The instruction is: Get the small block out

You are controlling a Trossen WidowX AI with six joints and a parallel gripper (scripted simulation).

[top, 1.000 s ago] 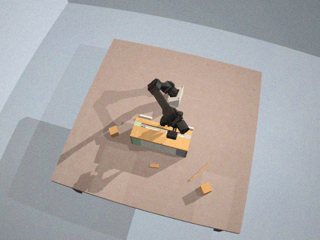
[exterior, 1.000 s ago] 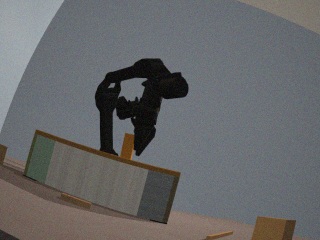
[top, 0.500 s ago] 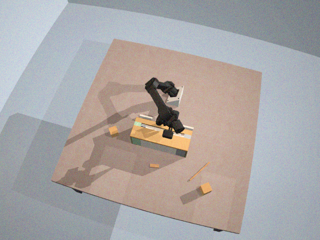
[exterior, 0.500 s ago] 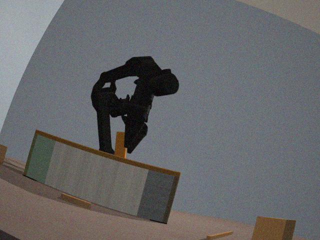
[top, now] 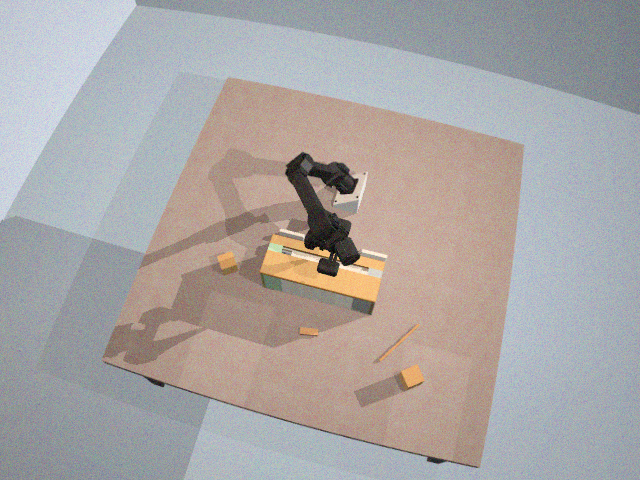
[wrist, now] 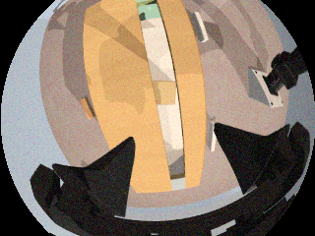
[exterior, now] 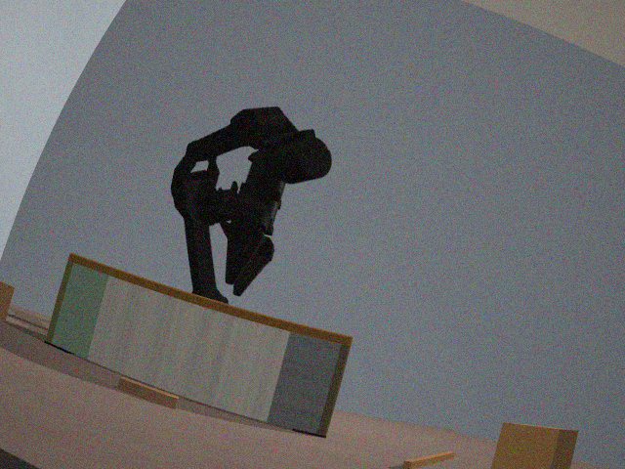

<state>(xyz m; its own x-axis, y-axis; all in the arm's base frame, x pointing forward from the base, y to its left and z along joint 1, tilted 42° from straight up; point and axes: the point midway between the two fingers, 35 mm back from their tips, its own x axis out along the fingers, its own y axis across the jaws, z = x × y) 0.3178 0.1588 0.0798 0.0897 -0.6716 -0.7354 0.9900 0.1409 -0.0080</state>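
Right now my gripper tip is 10 cm above the box, 3 cm to the left of it and 1 cm past it. From my gripper tip the other things lie so: tan block: 8 cm below, 3 cm to the right, 1 cm ahead; then thin stick: 30 cm to the left, 16 cm below, 13 cm ahead.
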